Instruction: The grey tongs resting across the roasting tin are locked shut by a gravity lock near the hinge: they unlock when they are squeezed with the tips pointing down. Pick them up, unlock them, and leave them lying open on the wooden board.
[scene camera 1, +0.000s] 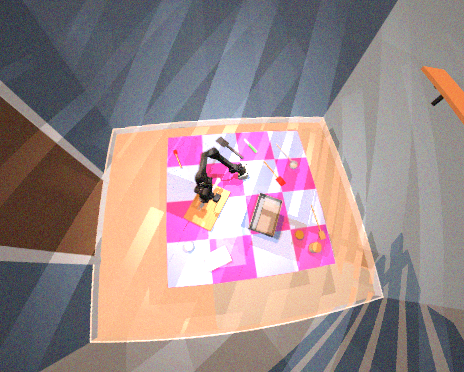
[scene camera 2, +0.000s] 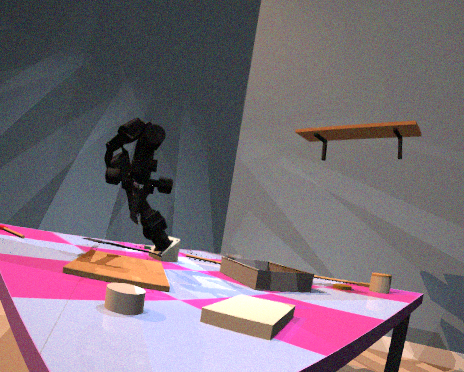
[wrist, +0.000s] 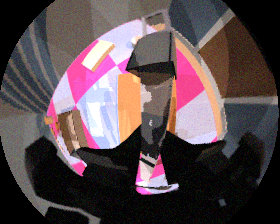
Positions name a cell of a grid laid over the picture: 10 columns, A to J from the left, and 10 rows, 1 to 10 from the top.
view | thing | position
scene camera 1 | wooden board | E6
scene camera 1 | roasting tin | F6
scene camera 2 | my gripper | C6
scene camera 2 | beige block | F9
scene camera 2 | wooden board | C8
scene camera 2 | roasting tin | F8
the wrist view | my gripper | F6
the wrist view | wooden board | E5
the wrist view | roasting tin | C6
